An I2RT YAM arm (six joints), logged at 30 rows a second.
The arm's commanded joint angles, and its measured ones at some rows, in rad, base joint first. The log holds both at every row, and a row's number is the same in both.
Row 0, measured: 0.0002 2.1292 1.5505 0.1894 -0.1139 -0.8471
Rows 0 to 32, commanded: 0.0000 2.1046 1.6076 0.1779 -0.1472 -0.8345; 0.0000 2.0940 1.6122 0.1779 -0.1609 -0.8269; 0.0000 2.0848 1.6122 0.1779 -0.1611 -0.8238; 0.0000 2.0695 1.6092 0.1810 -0.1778 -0.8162; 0.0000 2.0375 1.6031 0.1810 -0.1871 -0.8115; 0.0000 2.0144 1.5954 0.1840 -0.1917 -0.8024; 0.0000 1.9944 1.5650 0.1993 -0.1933 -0.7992; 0.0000 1.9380 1.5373 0.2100 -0.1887 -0.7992; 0.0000 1.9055 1.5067 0.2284 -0.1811 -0.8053; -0.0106 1.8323 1.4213 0.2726 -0.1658 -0.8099; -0.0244 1.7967 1.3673 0.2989 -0.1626 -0.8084; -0.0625 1.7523 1.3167 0.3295 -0.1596 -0.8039; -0.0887 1.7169 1.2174 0.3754 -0.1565 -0.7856; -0.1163 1.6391 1.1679 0.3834 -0.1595 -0.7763; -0.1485 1.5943 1.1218 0.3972 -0.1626 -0.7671; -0.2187 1.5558 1.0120 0.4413 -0.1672 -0.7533; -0.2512 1.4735 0.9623 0.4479 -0.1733 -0.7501; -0.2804 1.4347 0.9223 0.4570 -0.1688 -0.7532; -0.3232 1.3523 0.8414 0.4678 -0.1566 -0.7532; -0.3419 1.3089 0.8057 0.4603 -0.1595 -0.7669; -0.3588 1.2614 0.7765 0.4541 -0.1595 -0.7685; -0.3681 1.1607 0.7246 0.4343 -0.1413 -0.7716; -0.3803 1.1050 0.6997 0.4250 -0.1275 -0.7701; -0.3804 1.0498 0.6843 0.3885 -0.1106 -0.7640; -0.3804 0.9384 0.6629 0.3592 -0.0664 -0.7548; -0.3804 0.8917 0.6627 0.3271 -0.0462 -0.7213; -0.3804 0.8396 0.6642 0.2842 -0.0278 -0.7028; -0.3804 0.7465 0.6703 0.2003 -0.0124 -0.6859; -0.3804 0.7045 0.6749 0.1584 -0.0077 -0.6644; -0.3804 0.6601 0.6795 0.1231 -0.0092 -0.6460; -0.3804 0.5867 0.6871 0.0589 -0.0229 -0.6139; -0.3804 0.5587 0.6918 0.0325 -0.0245 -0.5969; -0.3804 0.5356 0.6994 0.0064 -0.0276 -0.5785
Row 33, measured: -0.3824 0.5999 0.6636 0.1425 -0.0471 -0.6708
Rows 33 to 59, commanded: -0.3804 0.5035 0.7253 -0.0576 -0.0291 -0.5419; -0.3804 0.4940 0.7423 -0.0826 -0.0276 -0.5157; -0.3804 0.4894 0.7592 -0.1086 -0.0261 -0.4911; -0.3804 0.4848 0.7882 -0.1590 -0.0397 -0.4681; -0.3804 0.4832 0.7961 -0.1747 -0.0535 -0.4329; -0.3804 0.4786 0.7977 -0.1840 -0.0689 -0.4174; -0.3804 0.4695 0.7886 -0.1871 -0.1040 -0.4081; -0.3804 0.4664 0.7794 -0.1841 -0.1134 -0.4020; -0.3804 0.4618 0.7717 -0.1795 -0.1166 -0.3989; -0.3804 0.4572 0.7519 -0.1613 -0.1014 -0.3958; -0.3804 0.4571 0.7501 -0.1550 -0.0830 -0.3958; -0.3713 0.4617 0.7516 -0.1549 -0.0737 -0.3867; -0.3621 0.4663 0.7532 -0.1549 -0.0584 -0.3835; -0.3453 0.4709 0.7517 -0.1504 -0.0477 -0.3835; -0.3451 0.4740 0.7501 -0.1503 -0.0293 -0.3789; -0.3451 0.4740 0.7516 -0.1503 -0.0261 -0.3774; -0.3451 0.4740 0.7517 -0.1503 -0.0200 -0.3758; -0.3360 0.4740 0.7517 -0.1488 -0.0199 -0.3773; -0.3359 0.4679 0.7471 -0.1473 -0.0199 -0.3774; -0.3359 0.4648 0.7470 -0.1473 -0.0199 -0.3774; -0.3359 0.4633 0.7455 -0.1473 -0.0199 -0.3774; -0.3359 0.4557 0.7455 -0.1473 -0.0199 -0.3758; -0.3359 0.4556 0.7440 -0.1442 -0.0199 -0.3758; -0.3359 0.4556 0.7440 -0.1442 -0.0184 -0.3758; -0.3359 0.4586 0.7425 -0.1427 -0.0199 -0.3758; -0.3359 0.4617 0.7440 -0.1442 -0.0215 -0.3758; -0.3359 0.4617 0.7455 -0.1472 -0.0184 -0.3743
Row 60, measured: -0.3405 0.4671 0.7521 -0.1772 -0.0334 -0.3935
